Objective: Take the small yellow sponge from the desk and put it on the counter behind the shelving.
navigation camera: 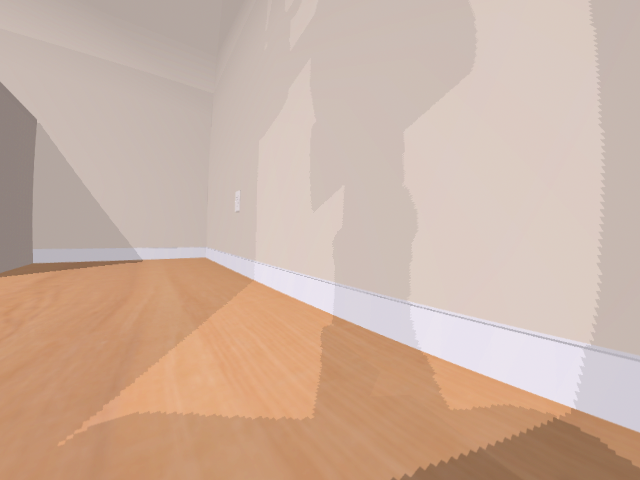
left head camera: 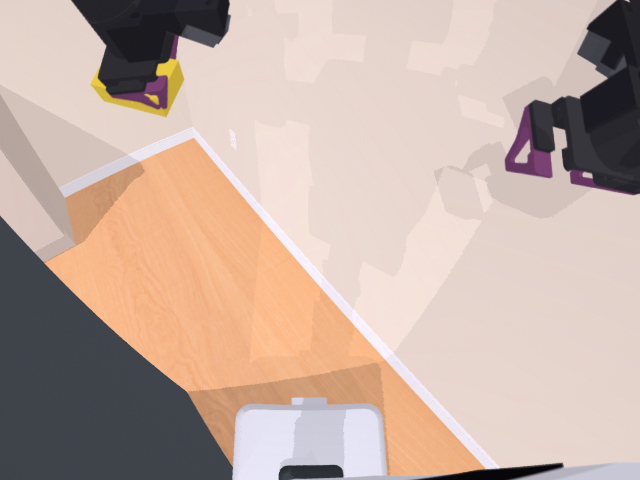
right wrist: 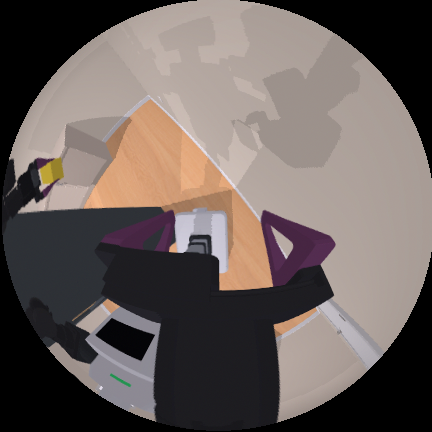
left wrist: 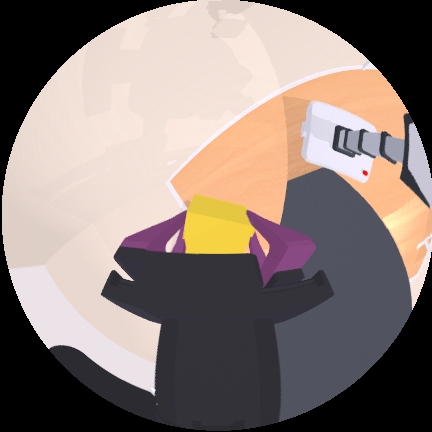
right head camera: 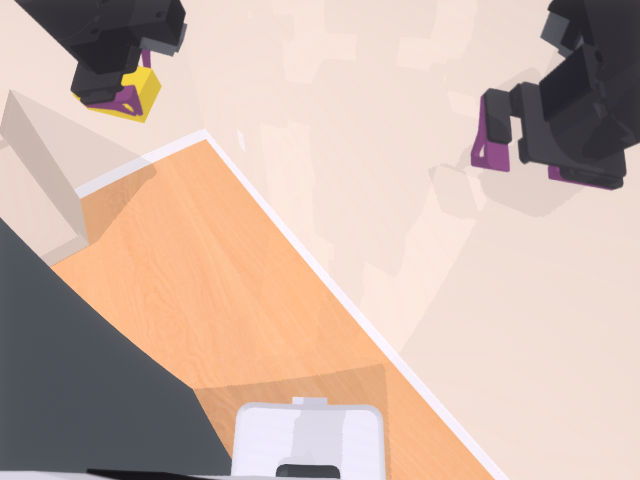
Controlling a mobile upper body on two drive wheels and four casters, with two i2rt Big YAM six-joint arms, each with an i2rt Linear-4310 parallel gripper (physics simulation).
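Places are measured from the left arm's base along level axes (x back, y right, z up), in millimetres.
Where they show: left gripper, fingertip midpoint: [left head camera: 166, 87] [right wrist: 56, 168] [left wrist: 217, 214] [right head camera: 143, 95]; right gripper, fingertip midpoint: [left head camera: 540, 171] [right wrist: 217, 214] [right head camera: 512, 166].
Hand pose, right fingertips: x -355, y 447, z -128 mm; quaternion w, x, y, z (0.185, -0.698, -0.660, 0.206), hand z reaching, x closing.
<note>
After its pixels a point has its place.
The small yellow sponge [left head camera: 176, 80] {y 16, x -507, z -119 mm} [right head camera: 148, 85] {y 17, x -498, z -111 mm} [left wrist: 217, 232] {y 2, x -486, z -102 mm} [right wrist: 51, 171] {y 14, x -486, z -106 mm} is held in the air between the purple fingers of my left gripper [left wrist: 217, 214] {y 3, x -499, z -125 mm}, at the upper left of both head views. My right gripper [left head camera: 560, 178] {y 447, x -355, z -128 mm} [right head camera: 528, 173] {y 447, x -355, z -128 mm} [right wrist: 217, 214] {y 447, x -355, z -128 mm} is wide open and empty, at the right of both head views. A pale, box-shaped unit [left head camera: 31, 188] [right head camera: 43, 170] {y -1314, x -1314, z -887 mm} [right wrist: 82, 165] {y -1353, x -1019, z -932 mm} [navigation camera: 15, 186] {y -1392, x -1421, z -965 mm} stands at the left, near the sponge in the picture; I cannot tell if it is the counter. The desk is not recognisable in these views.
A large dark grey surface [left head camera: 51, 361] {y -170, x -204, z -351 mm} [right head camera: 77, 361] {y -186, x -226, z -458 mm} [left wrist: 340, 325] {y -171, x -204, z -120 mm} [right wrist: 65, 250] {y -185, x -224, z -214 mm} fills the lower left of the head views. A long wall [navigation camera: 516, 155] {y 535, x -643, z -1056 mm} with a white baseboard [navigation camera: 372, 304] {y 369, x -846, z -1348 mm} runs along the right and meets another wall in a corner. My white base [left head camera: 268, 439] {y 78, x -193, z -1150 mm} [right head camera: 268, 439] {y 82, x -187, z -1151 mm} is at the bottom.
</note>
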